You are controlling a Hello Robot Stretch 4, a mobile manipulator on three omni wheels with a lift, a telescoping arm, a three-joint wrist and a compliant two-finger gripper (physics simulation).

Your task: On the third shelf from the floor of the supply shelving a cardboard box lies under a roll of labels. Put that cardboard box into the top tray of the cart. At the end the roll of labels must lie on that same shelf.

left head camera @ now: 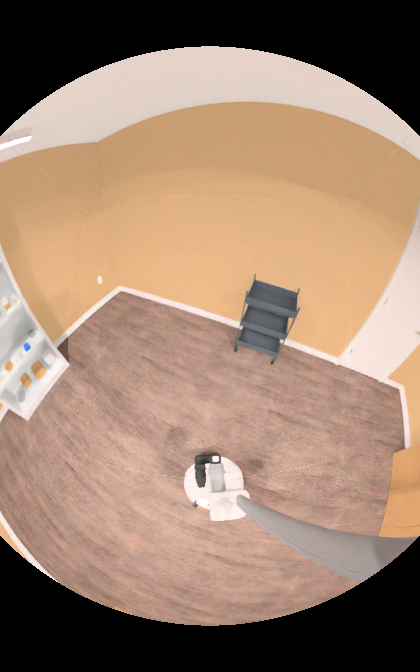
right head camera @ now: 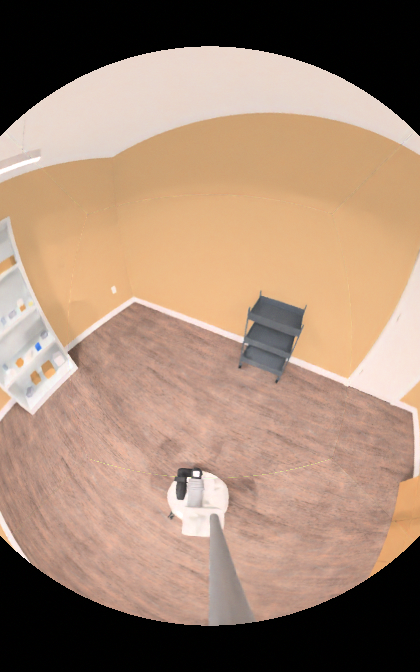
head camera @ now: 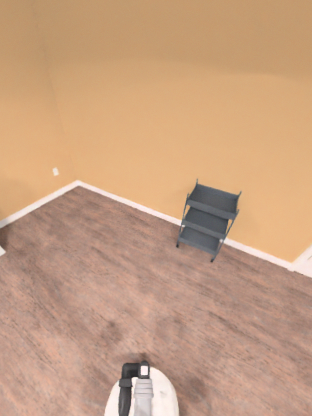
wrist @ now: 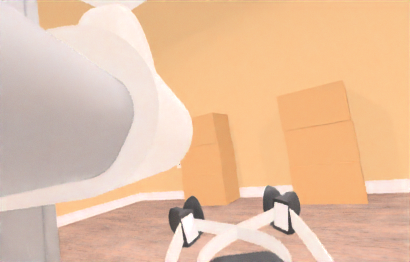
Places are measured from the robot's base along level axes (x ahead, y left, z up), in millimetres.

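Where they show: gripper, between the fingertips: (wrist: 232,206).
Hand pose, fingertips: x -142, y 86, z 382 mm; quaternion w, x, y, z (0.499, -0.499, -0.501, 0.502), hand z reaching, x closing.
After its pixels a point has its place.
The dark grey cart (head camera: 205,229) {x 1165, y -559, z 419 mm} (left head camera: 264,328) (right head camera: 268,346) stands by the wall ahead, right of centre; its top tray (head camera: 212,199) {x 1377, y -630, z 635 mm} (left head camera: 272,298) (right head camera: 276,314) looks empty. The white supply shelving (left head camera: 50,390) (right head camera: 56,390) is cut off at the left edge of both side head views. On its third shelf a small orange-brown cardboard box (left head camera: 7,305) (right head camera: 22,308) appears to have a pale roll on top, too small to tell clearly. My gripper (wrist: 232,206) {x -142, y 86, z 382 mm} is open and empty in the wrist view, far from the cart and shelving. Its fingertips are not discernible in the head views.
Two stacks of large cardboard boxes, one narrower (wrist: 205,167) {x -2097, y -93, z 310 mm} and one wider (wrist: 322,150) {x -1628, y 763, z 337 mm}, stand by a wall in the wrist view. More boxes (left head camera: 402,500) (right head camera: 397,520) show at the right edge of the side head views. Small items stand on the other shelves.
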